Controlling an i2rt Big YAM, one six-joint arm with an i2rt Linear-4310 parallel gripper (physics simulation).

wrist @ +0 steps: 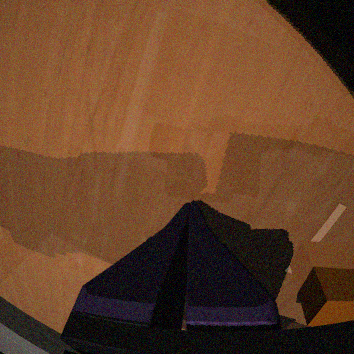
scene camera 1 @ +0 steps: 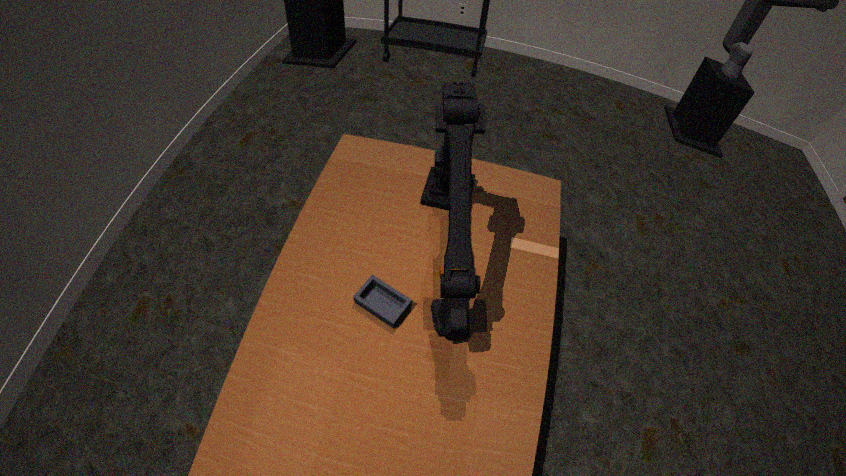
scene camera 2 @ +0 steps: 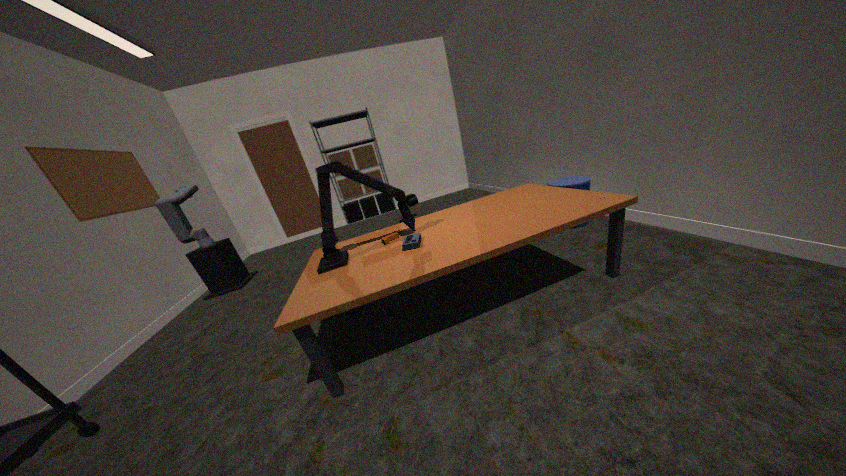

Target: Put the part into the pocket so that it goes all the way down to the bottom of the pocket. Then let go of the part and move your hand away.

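Seen in the pictures: gripper, fingertip midpoint: [wrist: 191, 210] [scene camera 1: 439, 332] [scene camera 2: 413, 231]; arm's base at its link origin: [scene camera 1: 448, 187] [scene camera 2: 333, 259].
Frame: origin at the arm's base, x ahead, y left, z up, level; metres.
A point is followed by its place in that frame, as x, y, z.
Note:
The grey block with the rectangular pocket [scene camera 1: 374, 313] {0.502, -0.098, -0.009} [scene camera 2: 411, 245] {0.441, -0.155, -0.006} lies on the table; its pocket looks empty in scene camera 1. A dark side of this block [wrist: 327, 30] {0.482, -0.022, -0.025} shows at the upper right of the wrist view. The orange part [scene camera 2: 390, 238] {0.348, 0.085, -0.013} [wrist: 335, 311] {0.389, 0.110, 0.002} lies on the table, between the arm's base and the block in scene camera 2, and partly cut off at the lower right of the wrist view. The arm mostly hides it in scene camera 1. My gripper [scene camera 2: 412, 228] {0.506, 0.090, -0.016} [wrist: 191, 210] {0.506, 0.090, -0.016} is shut and empty, above the table, with the part off to its side. Its fingertips are hidden in scene camera 1.
The wooden table [scene camera 1: 331, 378] {0.716, -0.155, -0.028} [scene camera 2: 508, 219] {1.016, -0.182, -0.028} carries the arm's base [scene camera 1: 436, 192] {0.043, -0.033, 0.011} [scene camera 2: 333, 260] {0.011, -0.053, 0.012}. A pale strip [scene camera 1: 535, 247] [wrist: 329, 223] shows on the table. The table's long edge is right of the arm in scene camera 1. A second arm's pedestal [scene camera 1: 712, 103] [scene camera 2: 218, 266] stands off the table.

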